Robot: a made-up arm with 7 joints. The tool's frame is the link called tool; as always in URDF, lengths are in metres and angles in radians. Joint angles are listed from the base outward.
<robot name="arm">
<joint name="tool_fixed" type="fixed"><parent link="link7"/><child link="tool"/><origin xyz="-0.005 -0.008 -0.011" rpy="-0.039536 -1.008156 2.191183"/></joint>
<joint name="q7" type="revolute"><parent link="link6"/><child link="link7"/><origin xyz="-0.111 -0.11 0.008" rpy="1.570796 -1.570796 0"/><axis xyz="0 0 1"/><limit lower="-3.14" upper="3.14"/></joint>
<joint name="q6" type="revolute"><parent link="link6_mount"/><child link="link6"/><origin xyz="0.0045 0.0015 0.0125" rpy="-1.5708 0 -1.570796"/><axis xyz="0 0 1"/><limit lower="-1.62" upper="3.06"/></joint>
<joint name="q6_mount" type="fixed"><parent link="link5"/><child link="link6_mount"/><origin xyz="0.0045 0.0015 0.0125"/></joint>
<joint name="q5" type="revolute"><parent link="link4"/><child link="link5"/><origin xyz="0.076 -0.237 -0.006" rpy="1.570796 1.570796 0"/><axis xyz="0 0 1"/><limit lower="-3.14" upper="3.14"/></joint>
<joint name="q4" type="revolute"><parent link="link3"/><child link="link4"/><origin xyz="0.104 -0.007 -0.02" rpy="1.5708 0 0"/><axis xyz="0 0 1"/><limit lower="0.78" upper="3.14"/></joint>
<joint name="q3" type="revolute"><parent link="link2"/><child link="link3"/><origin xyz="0.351 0.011 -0.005" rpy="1.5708 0 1.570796"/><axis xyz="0 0 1"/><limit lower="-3.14" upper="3.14"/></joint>
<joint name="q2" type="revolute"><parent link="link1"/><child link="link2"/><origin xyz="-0.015 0.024 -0.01" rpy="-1.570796 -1.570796 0"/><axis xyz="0 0 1"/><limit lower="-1.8" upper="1.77"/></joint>
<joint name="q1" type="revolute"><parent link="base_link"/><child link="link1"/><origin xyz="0.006 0.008 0.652"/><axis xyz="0 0 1"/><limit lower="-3.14" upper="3.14"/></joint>
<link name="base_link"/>
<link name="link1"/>
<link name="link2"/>
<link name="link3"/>
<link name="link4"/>
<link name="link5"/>
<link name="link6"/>
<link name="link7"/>
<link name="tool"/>
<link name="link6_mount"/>
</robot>
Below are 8 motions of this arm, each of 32 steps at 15 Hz.
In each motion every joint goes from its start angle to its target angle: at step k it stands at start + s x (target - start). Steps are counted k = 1, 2, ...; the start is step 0. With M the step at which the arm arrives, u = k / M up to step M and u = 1 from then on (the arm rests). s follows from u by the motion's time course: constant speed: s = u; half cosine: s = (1 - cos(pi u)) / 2; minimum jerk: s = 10 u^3 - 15 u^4 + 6 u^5.
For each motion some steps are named. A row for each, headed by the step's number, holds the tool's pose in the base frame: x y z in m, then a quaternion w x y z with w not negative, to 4 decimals.
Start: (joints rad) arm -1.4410 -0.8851 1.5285 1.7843 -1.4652 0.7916 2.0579
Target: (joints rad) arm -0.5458 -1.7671 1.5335 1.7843 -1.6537 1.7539 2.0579
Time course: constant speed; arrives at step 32
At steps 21, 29, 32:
21: 0.0675 0.6763 0.8002 0.1945 -0.5239 -0.0944 -0.8239
29: -0.1189 0.6695 0.7247 0.2798 -0.3666 -0.1700 -0.8709
32: -0.1857 0.6512 0.6932 0.3198 -0.3016 -0.1923 -0.8774

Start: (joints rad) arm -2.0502 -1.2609 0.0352 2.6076 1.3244 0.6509 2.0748
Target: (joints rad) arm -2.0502 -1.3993 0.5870 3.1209 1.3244 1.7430 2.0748
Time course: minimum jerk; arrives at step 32
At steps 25, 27, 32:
25: 0.4512 0.5675 0.7652 0.5025 -0.6917 0.4647 -0.2304
27: 0.4490 0.5643 0.7487 0.4812 -0.6953 0.4836 -0.2261
32: 0.4471 0.5620 0.7376 0.4663 -0.6977 0.4959 -0.2233

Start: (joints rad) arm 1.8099 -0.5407 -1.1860 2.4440 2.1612 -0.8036 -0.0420
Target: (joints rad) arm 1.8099 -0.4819 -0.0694 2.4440 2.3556 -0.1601 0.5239
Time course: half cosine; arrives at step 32
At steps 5, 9, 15, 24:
5: 0.3432 -0.1947 1.1074 0.9507 0.2459 0.1777 0.0637
9: 0.3367 -0.1542 1.1400 0.9414 0.2679 0.1219 0.1648
15: 0.2935 -0.0713 1.2100 0.8686 0.3117 0.0179 0.3849
24: 0.1639 0.0149 1.2982 0.6349 0.3536 -0.0828 0.6819

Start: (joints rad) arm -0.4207 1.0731 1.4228 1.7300 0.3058 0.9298 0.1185
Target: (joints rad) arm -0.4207 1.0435 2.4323 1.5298 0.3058 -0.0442 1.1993
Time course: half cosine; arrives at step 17
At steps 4, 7, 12, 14, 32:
4: 0.5784 0.3136 0.8600 0.5939 -0.4966 -0.1496 0.6150
7: 0.5334 0.3191 0.9627 0.6632 -0.3979 -0.1310 0.6202
12: 0.4251 0.2613 1.1303 0.7223 -0.1408 -0.1138 0.6674
14: 0.3921 0.2305 1.1668 0.7150 -0.0575 -0.1121 0.6877
32: 0.3723 0.2093 1.1860 0.7046 -0.0062 -0.1115 0.7008

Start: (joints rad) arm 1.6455 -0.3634 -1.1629 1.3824 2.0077 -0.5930 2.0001
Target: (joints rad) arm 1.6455 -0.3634 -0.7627 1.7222 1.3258 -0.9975 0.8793
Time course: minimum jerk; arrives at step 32
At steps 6, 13, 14, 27, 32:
6: 0.4070 -0.0586 0.9577 0.6215 0.7028 0.3373 0.0776
13: 0.3906 -0.0451 1.0230 0.7799 0.5303 0.3223 0.0815
14: 0.3858 -0.0426 1.0356 0.8064 0.4947 0.3145 0.0783
27: 0.3073 -0.0259 1.1502 0.9727 0.1479 0.1741 -0.0410
32: 0.3022 -0.0258 1.1549 0.9758 0.1331 0.1658 -0.0510

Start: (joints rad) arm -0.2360 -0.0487 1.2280 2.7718 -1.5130 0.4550 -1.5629
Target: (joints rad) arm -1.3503 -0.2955 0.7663 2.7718 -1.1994 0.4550 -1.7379
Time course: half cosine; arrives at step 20
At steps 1, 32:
1: 0.0203 0.2236 1.3731 0.7050 0.4649 -0.1535 0.5131
32: 0.1484 0.1911 1.3740 0.8821 0.1805 -0.4340 -0.0318

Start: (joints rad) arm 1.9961 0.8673 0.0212 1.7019 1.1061 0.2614 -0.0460
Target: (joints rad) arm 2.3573 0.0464 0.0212 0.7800 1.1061 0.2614 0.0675
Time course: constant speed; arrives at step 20
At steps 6, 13, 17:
6: -0.2860 0.5707 0.6643 0.1164 -0.6898 -0.3486 0.6238
13: -0.3087 0.4697 0.7249 0.0671 -0.6776 -0.3681 0.6332
17: -0.3064 0.4074 0.7499 0.0390 -0.6709 -0.3789 0.6363

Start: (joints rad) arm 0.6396 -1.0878 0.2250 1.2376 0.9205 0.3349 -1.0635
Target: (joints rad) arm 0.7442 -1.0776 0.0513 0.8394 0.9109 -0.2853 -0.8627
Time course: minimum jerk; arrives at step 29
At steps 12, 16, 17, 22, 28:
12: -0.0328 0.0108 1.2363 0.3548 -0.7644 -0.3770 -0.3843
16: 0.0024 -0.0084 1.2137 0.3995 -0.7755 -0.3082 -0.3794
17: 0.0103 -0.0129 1.2075 0.4092 -0.7775 -0.2912 -0.3784
22: 0.0385 -0.0302 1.1812 0.4433 -0.7828 -0.2234 -0.3753
28: 0.0480 -0.0364 1.1705 0.4543 -0.7837 -0.1975 -0.3746

